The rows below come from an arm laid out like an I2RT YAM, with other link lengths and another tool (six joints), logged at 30 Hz.
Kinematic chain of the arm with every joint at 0, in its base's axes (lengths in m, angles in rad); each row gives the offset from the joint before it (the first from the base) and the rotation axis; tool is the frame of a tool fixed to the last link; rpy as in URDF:
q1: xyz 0 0 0.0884 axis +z
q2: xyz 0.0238 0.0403 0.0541 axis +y
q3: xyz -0.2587 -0.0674 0 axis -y
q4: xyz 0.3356 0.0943 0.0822 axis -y
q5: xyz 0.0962 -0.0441 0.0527 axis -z
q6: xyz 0.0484 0 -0.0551 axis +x
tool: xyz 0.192 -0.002 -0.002 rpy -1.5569 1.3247 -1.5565
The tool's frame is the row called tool.
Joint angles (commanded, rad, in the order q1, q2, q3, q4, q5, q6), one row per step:
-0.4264, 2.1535, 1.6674, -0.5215, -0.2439, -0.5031
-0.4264, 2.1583, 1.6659, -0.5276, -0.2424, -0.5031
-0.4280, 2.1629, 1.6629, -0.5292, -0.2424, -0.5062
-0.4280, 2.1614, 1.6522, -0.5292, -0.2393, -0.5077
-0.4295, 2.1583, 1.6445, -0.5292, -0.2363, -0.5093
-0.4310, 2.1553, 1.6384, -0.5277, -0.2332, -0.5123
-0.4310, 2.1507, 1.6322, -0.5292, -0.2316, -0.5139
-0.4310, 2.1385, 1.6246, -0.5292, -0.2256, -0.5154
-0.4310, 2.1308, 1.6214, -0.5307, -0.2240, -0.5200
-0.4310, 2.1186, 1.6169, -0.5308, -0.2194, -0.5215
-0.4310, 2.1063, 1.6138, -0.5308, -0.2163, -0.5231
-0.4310, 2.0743, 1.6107, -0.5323, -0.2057, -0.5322
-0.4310, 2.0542, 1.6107, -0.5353, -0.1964, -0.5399
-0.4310, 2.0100, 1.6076, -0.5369, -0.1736, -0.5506
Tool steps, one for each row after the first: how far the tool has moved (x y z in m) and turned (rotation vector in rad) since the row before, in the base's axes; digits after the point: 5 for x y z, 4 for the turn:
-0.00283, 0.00090, -0.00500, 0.0040, 0.0118, -0.0008
-0.00241, -0.00009, -0.00475, 0.0021, 0.0083, 0.0010
-0.00366, 0.00087, -0.00453, 0.0006, 0.0095, -0.0003
-0.00272, -0.00063, -0.00198, -0.0013, 0.0052, -0.0017
-0.00180, -0.00107, -0.00100, -0.0034, 0.0025, -0.0005
-0.00197, 0.00049, -0.00045, -0.0008, 0.0034, 0.0005
-0.00126, -0.00097, 0.00373, -0.0074, -0.0020, -0.0017
-0.00048, -0.00020, 0.00299, -0.0050, -0.0021, 0.0031
-0.00017, -0.00111, 0.00529, -0.0076, -0.0052, -0.0011
0.00041, -0.00099, 0.00614, -0.0071, -0.0072, -0.0003
0.00186, -0.00361, 0.01816, -0.0247, -0.0209, 0.0019
0.00082, -0.00280, 0.01200, -0.0186, -0.0120, 0.0012
0.00115, -0.00648, 0.02575, -0.0398, -0.0274, -0.0045

